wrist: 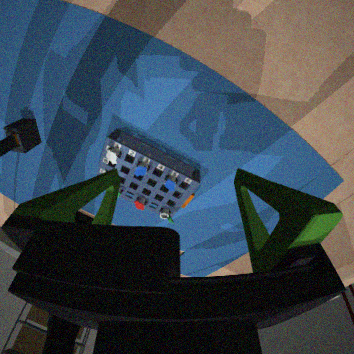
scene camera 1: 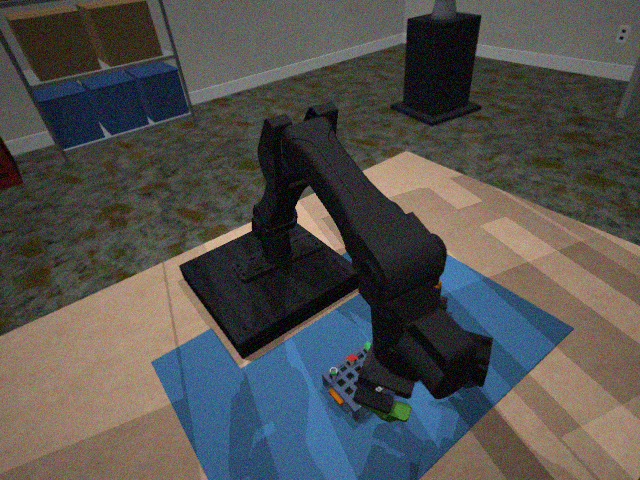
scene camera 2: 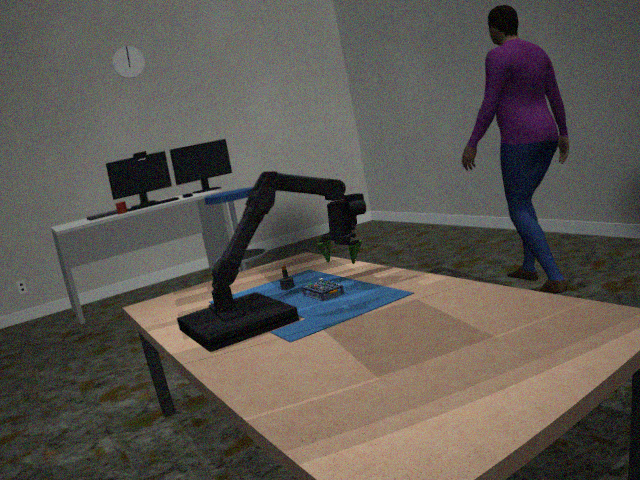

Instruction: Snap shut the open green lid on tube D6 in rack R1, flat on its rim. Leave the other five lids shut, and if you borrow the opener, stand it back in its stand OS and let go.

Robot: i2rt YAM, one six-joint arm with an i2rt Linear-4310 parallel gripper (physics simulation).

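Rack R1 stands on the blue mat. At its corner, tube D6 shows a pale open rim, with its green lid swung out beside it. A white lid, two blue lids and a red lid look shut. Another green lid shows beside the arm. My gripper is open and empty, high above the rack's level. The opener stands in stand OS; the arm mostly hides it in scene camera 1.
The blue mat lies on the wooden table. The arm's black base stands beside the mat. A person is beyond the table.
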